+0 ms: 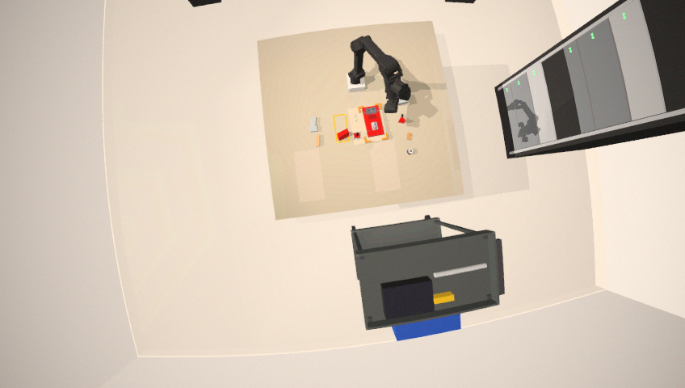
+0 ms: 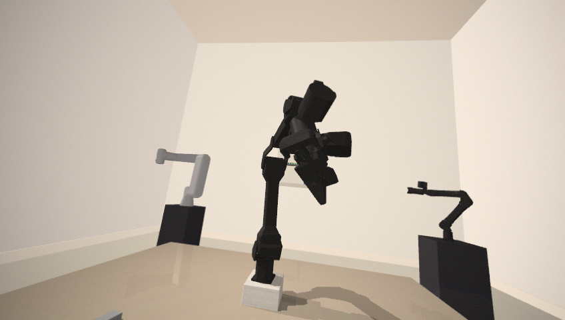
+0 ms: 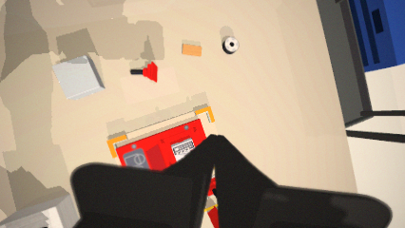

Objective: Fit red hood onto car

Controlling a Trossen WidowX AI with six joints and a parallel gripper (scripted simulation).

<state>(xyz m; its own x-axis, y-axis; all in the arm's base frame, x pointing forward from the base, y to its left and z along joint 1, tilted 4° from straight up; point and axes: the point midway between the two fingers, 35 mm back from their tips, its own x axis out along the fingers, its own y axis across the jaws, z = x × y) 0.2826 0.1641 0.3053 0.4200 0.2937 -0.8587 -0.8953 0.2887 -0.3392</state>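
My gripper tip is 60 mm short of the red hood, 270 mm to the left of it and 260 mm above it. From my gripper tip the other things lie so: jig: 20 mm behind, 90 mm to the right, 300 mm below.
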